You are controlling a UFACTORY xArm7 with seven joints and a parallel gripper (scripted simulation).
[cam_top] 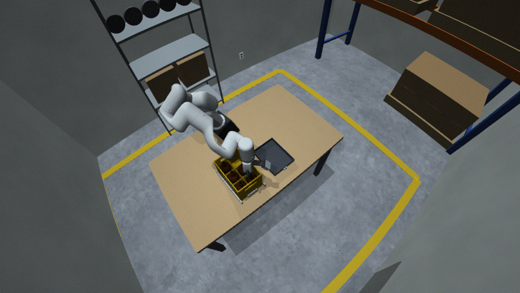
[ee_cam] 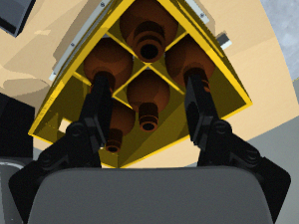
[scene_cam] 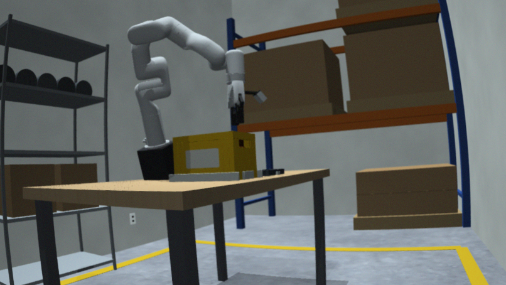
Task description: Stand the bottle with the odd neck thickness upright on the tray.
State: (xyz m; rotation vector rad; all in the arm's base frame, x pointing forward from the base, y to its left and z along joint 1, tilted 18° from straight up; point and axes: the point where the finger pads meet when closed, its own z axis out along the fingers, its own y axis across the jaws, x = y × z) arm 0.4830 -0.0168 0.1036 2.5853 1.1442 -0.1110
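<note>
Right now the bottle is 140 mm below my hand. The rest, counted from my hand: tray (250 mm to the left, 220 mm below, 80 mm behind); crate (150 mm below, 90 mm behind, 50 mm to the right).
</note>
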